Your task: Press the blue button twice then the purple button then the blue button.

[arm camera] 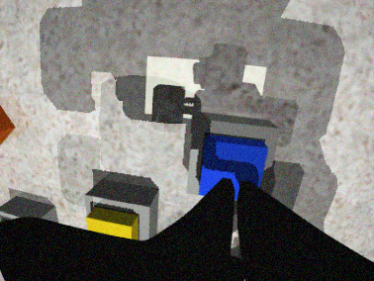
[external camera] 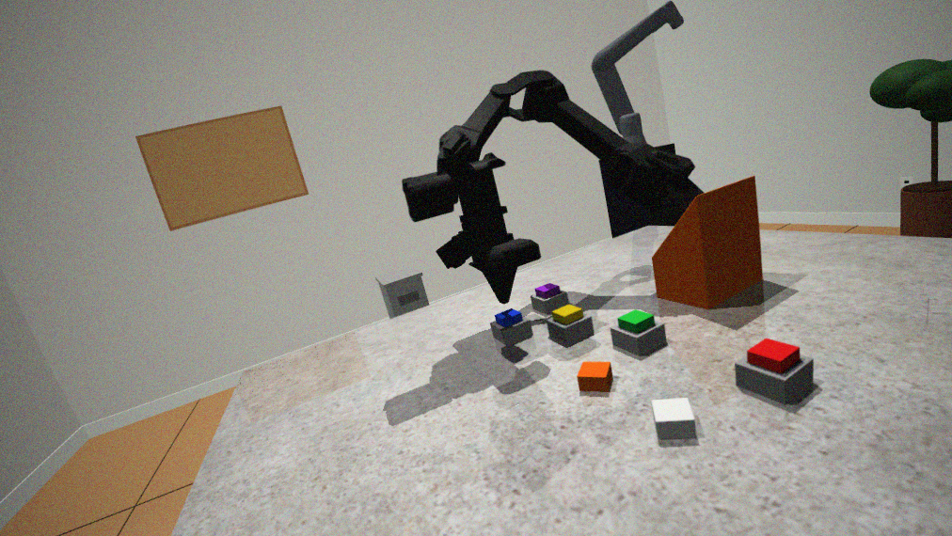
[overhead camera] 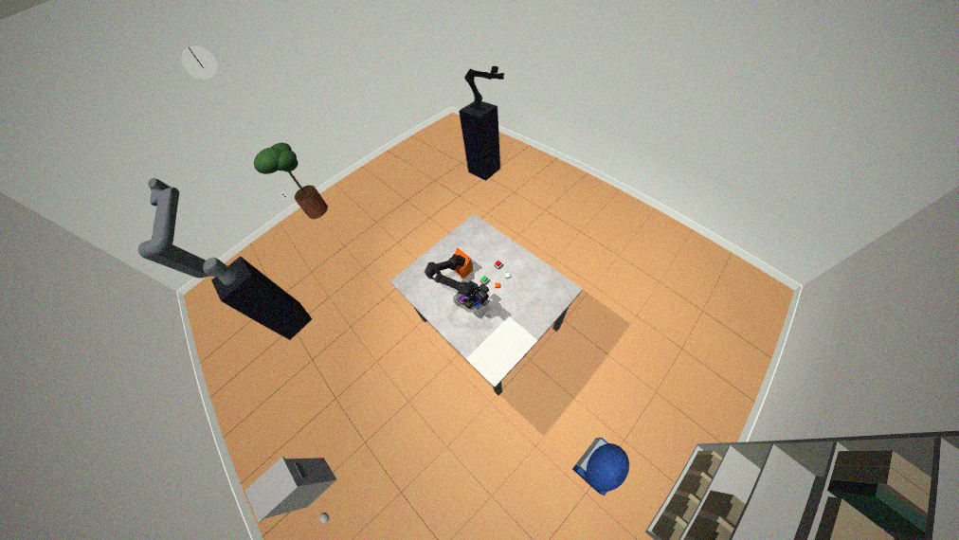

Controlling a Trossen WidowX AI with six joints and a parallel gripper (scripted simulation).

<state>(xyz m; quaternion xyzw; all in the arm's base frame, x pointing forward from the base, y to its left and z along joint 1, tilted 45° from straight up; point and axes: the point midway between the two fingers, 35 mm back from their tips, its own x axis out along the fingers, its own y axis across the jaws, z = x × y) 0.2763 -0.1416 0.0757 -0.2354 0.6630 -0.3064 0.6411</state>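
My gripper tip is now 30 mm above the blue button. Round my gripper tip: yellow button 60 mm behind, 80 mm to the left, 30 mm below; purple button 110 mm behind, 40 mm to the right, 30 mm below; green button 90 mm behind, 180 mm to the left, 30 mm below.
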